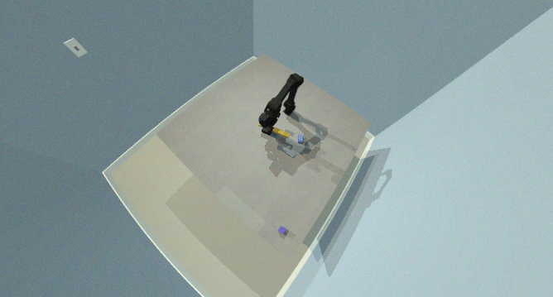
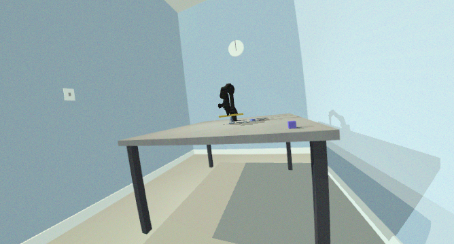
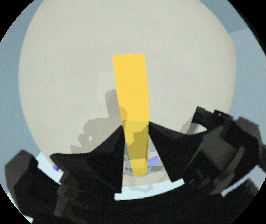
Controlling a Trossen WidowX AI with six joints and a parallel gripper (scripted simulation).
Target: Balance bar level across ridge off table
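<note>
The yellow bar lies 10 mm behind my gripper tip and 30 mm to the left of it. The rest, counted from my gripper tip: blue block: 120 mm behind, 210 mm to the left, 70 mm below; purple cube: 480 mm ahead, 480 mm to the left, 60 mm below.
</note>
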